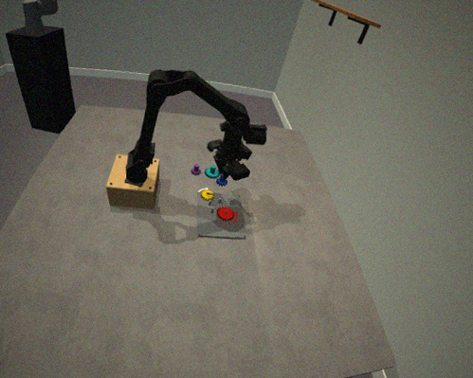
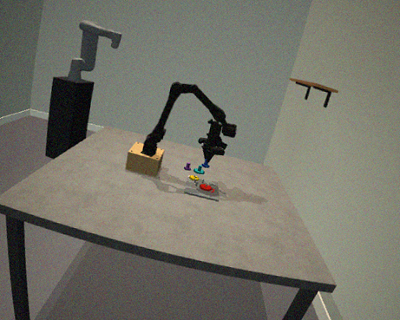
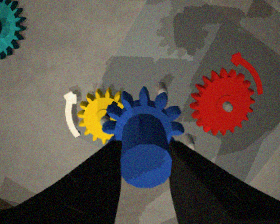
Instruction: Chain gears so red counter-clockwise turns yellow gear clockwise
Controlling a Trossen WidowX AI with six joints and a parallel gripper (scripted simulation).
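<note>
My gripper tip is 4 cm short of the red gear, 7 cm to the left of it and 11 cm above it. Round my gripper tip: white arrow 6 cm behind, 3 cm to the left, 12 cm below; then blue gear 1 cm below; then yellow gear 4 cm behind, 11 cm below.
</note>
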